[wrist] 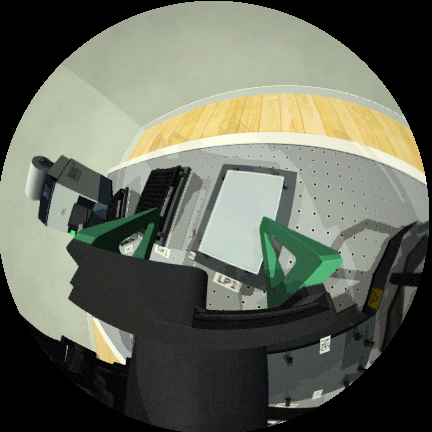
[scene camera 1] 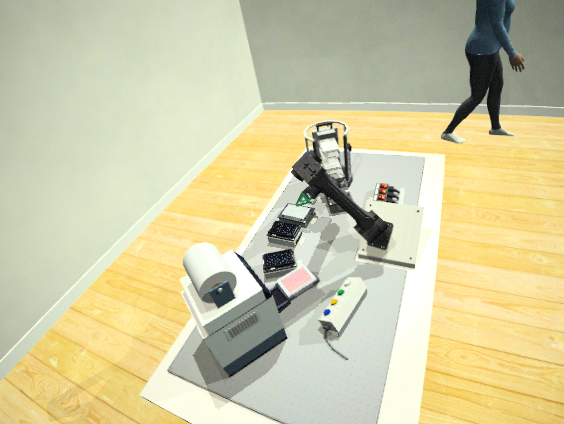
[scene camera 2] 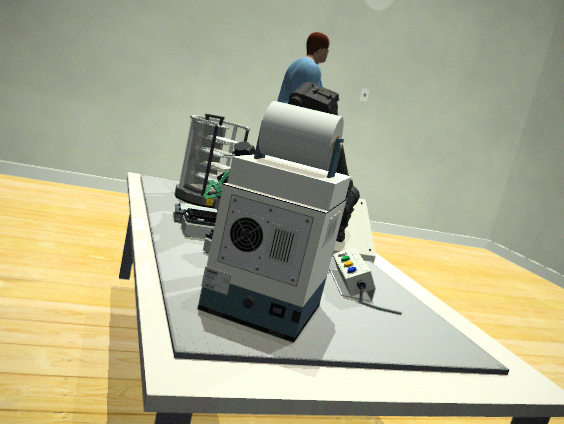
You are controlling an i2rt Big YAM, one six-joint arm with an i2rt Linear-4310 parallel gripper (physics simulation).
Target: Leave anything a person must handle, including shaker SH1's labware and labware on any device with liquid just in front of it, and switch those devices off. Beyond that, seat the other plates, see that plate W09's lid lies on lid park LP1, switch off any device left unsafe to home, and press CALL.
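Places are measured from the arm's base along level axes (x right, y back, z down), in millimetres.
Where they show: gripper, between the fingertips: [wrist: 209, 217] [scene camera 1: 297, 203] [scene camera 2: 209, 194]; arm's base, origin of its link: [scene camera 1: 380, 234].
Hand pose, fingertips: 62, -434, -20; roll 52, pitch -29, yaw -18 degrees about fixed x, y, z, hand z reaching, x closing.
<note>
Each offset is from my fingertips to the top centre of the thing, as dx, dy, dz. "spot": to the spot under its first point.
My gripper [scene camera 1: 303, 199] [scene camera 2: 217, 185] [wrist: 209, 217] is open and empty, its green fingers above lid park LP1 @(spot: +58, -71, +67) [wrist: 289, 192]. A pale, clear lid @(+5, -25, +59) [scene camera 1: 297, 213] [wrist: 240, 220] lies flat on LP1, between the fingertips as seen from the wrist. A black plate @(-153, -7, +33) [scene camera 1: 285, 230] [wrist: 157, 192] sits on shaker SH1, beside LP1. Another black plate @(-328, +64, +33) [scene camera 1: 280, 260] [wrist: 117, 204] is on the device beyond. A pink-topped plate @(-437, +220, -29) [scene camera 1: 297, 283] lies on the tray in front of the big roll-topped device [scene camera 1: 245, 320] [scene camera 2: 270, 235] [wrist: 70, 192]. The button box @(-420, +399, +19) [scene camera 1: 345, 302] [scene camera 2: 354, 272] has green, yellow and blue buttons. Its labels are unreadable.
The round plate hotel [scene camera 1: 327, 150] [scene camera 2: 212, 160] stands beyond the gripper. The nest marked N6 @(spot: +168, +126, +43) [wrist: 310, 367] is below the gripper in the wrist view. Red switches @(spot: +281, +353, +54) [scene camera 1: 383, 191] stand beside the arm's base plate [scene camera 1: 407, 225]. A person [scene camera 1: 485, 70] [scene camera 2: 300, 80] is behind the table.
</note>
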